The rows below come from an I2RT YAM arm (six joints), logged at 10 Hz.
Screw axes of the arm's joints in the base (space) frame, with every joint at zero. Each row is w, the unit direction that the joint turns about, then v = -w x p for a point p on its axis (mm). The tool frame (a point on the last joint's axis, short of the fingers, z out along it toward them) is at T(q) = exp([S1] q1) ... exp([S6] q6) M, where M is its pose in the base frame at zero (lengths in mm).
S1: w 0 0 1 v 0 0 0
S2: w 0 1 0 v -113.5 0 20
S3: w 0 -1 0 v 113.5 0 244
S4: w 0 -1 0 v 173.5 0 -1
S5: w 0 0 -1 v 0 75 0
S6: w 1 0 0 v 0 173.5 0
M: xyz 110.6 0 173.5 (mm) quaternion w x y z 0.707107 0 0.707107 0
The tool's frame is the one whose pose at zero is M.
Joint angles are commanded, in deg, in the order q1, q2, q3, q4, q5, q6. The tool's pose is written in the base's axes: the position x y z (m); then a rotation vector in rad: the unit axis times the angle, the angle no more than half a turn. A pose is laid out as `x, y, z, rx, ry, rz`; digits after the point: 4 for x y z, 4 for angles.
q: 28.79 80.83 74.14 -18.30 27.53 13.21
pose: 0.2918, 0.1416, 0.3606, 0.0369, 1.9544, -0.0007
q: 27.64 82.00 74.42 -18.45 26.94 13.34
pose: 0.2990, 0.1384, 0.3557, 0.0467, 1.9722, -0.0113
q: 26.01 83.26 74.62 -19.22 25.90 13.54
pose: 0.3070, 0.1325, 0.3486, 0.0578, 2.0039, -0.0249
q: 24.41 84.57 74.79 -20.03 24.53 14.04
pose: 0.3148, 0.1266, 0.3409, 0.0711, 2.0390, -0.0292
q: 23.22 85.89 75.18 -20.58 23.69 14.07
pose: 0.3218, 0.1225, 0.3349, 0.0776, 2.0652, -0.0388
